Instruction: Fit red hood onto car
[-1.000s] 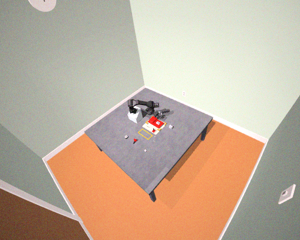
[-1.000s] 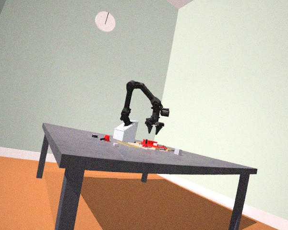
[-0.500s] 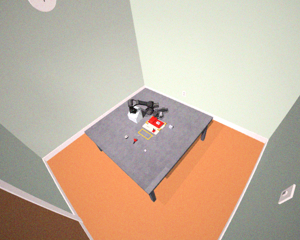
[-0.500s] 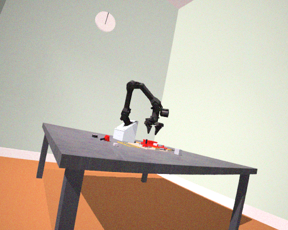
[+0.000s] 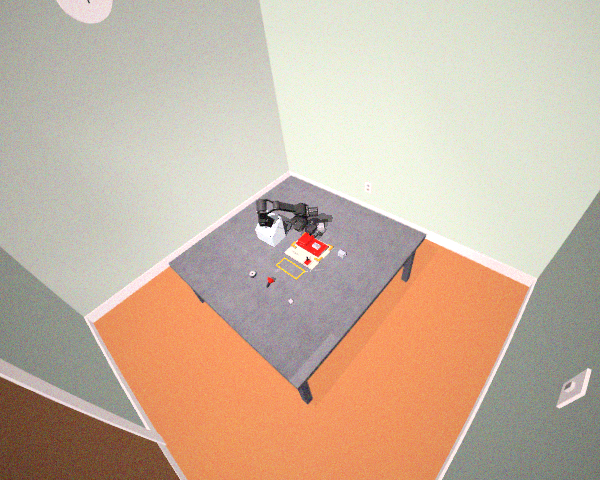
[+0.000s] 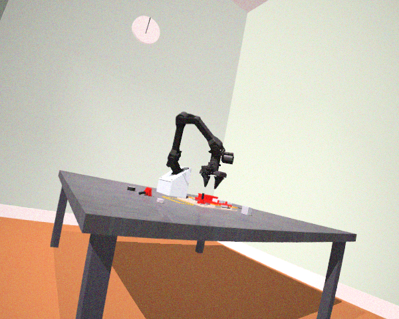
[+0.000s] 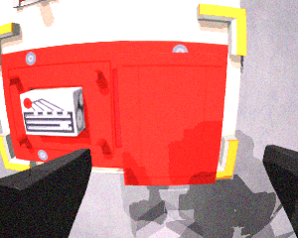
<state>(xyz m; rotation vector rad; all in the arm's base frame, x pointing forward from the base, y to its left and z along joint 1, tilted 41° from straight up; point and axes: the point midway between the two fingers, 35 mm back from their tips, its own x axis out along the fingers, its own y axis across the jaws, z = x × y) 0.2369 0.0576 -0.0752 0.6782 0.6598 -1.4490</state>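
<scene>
Right now my gripper tip is 5 cm above the red hood. Round my gripper tip: grey engine block 10 cm ahead, 7 cm below; then tan jig plate 7 cm ahead, 4 cm to the right, 8 cm below.
</scene>
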